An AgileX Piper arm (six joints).
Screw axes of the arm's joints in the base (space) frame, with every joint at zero. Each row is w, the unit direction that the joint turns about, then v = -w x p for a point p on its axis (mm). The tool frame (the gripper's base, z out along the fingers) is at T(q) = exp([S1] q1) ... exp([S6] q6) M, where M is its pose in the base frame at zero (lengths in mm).
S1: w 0 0 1 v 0 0 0
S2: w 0 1 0 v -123 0 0
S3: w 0 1 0 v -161.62 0 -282.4
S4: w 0.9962 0 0.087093 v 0 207.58 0
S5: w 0 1 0 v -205.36 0 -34.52
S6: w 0.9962 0 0.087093 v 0 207.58 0
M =
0.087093 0 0.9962 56.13
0 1 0 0
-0.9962 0 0.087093 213.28
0 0 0 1
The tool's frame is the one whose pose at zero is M.
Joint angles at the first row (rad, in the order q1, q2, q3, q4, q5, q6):
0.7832, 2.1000, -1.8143, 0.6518, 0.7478, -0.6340
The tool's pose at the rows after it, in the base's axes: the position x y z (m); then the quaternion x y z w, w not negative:
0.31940 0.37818 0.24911 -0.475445 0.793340 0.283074 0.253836
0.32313 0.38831 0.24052 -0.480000 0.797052 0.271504 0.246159
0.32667 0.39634 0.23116 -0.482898 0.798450 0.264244 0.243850
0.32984 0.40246 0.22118 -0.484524 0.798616 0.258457 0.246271
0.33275 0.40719 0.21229 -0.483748 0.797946 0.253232 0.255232
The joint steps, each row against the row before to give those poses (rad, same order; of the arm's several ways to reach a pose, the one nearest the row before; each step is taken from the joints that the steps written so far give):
0.0152, 0.0624, -0.0856, -0.0780, 0.0437, 0.0706
0.0125, 0.0534, -0.0682, -0.0482, 0.0243, 0.0428
0.0084, 0.0447, -0.0475, -0.0257, 0.0054, 0.0192
0.0060, 0.0352, -0.0266, -0.0150, -0.0132, 0.0052
0.0051, 0.0251, -0.0103, -0.0112, -0.0324, 0.0002

